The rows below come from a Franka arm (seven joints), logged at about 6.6 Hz.
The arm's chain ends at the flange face. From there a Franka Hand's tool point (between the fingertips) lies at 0.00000 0.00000 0.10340 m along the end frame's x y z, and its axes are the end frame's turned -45 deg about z.
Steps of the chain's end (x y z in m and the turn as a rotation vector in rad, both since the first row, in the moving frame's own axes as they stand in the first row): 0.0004 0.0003 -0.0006 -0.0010 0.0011 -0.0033; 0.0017 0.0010 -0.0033 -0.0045 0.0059 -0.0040; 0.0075 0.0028 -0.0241 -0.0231 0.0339 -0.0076; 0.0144 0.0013 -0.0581 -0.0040 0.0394 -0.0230; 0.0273 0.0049 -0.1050 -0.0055 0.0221 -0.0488
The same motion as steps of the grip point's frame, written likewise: 0.0001 0.0006 -0.0006 -0.0015 0.0001 -0.0033; 0.0006 0.0027 -0.0033 -0.0074 0.0010 -0.0040; 0.0041 0.0114 -0.0242 -0.0403 0.0076 -0.0076; 0.0119 0.0142 -0.0582 -0.0307 0.0250 -0.0230; 0.0171 0.0248 -0.1050 -0.0195 0.0117 -0.0488
